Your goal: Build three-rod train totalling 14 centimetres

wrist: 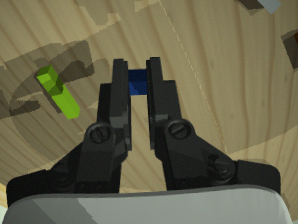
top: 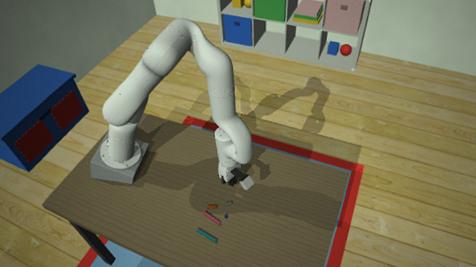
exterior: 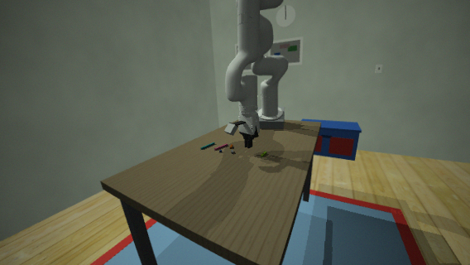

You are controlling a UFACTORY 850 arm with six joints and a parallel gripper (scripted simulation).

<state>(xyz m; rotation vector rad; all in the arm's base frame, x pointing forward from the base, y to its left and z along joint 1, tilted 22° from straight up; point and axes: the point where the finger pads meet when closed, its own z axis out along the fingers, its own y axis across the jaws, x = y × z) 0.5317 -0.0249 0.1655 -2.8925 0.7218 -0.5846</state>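
My gripper is now 120 mm to the left of the orange rod, 60 mm past it and 50 mm above it. From my hand the other things lie so: pink rod 170 mm to the right, 50 mm below, 50 mm behind; grey rod 90 mm to the right, 50 mm below; lime rod 70 mm to the left, 50 mm below, 10 mm behind.
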